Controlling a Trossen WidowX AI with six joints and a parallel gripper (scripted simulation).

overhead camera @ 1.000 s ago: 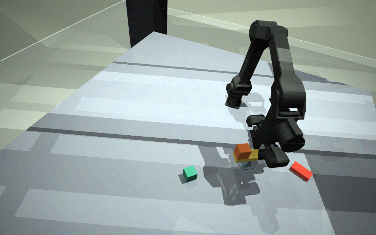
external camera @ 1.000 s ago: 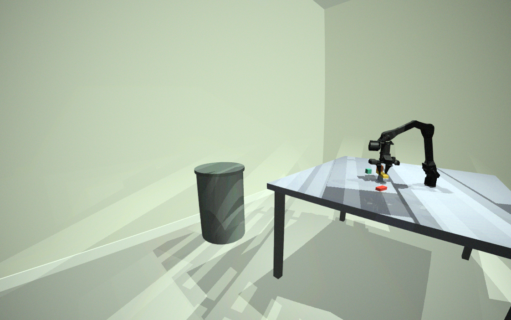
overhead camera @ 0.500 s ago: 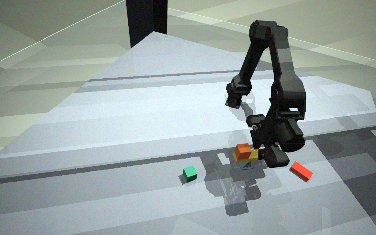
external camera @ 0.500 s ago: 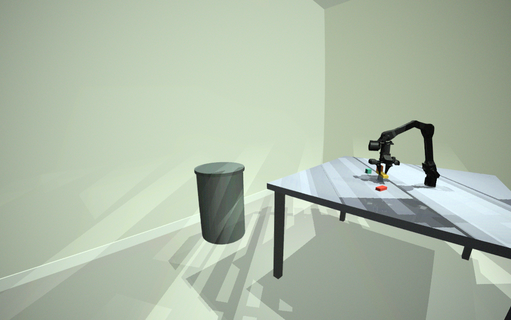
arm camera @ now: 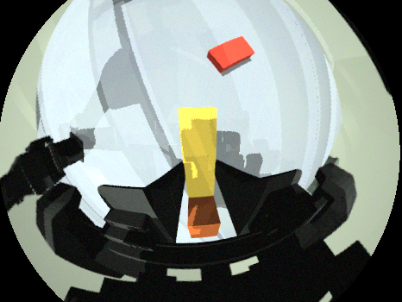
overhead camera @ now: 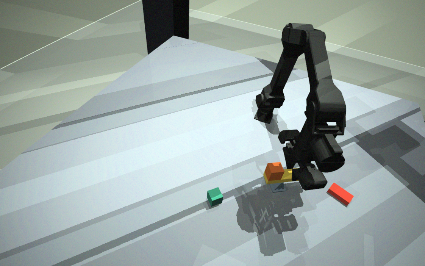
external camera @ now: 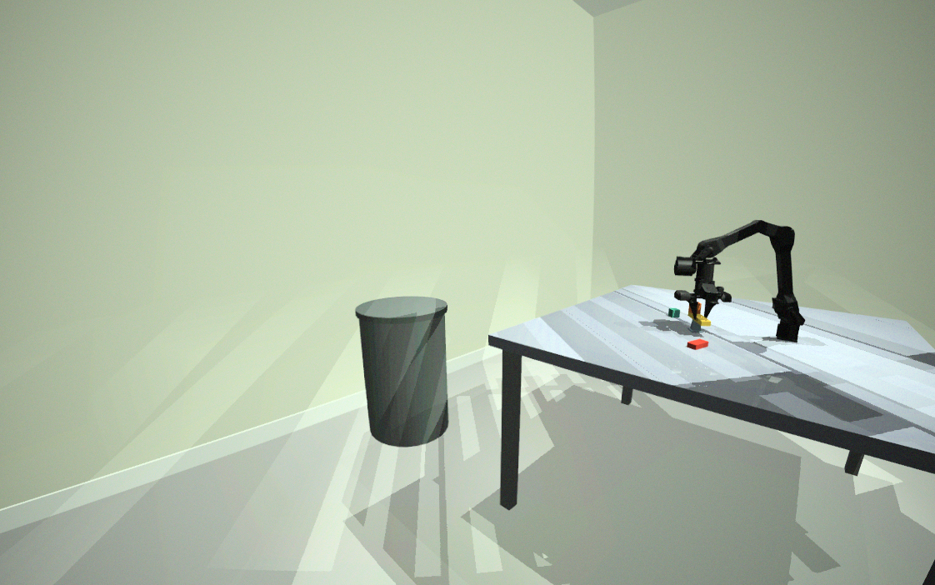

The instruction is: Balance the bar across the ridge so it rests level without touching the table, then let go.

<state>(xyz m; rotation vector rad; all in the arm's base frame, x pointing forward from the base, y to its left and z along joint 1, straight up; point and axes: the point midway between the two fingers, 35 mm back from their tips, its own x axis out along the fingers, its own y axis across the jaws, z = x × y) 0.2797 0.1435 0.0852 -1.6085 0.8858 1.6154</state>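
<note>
My gripper tip is 20 mm short of the yellow bar, 30 mm to the left of it and 20 mm below it. Also, from my gripper tip: green cube 140 mm ahead, 180 mm to the right, 30 mm below; red flat block 30 mm behind, 160 mm to the left, 40 mm below.
</note>
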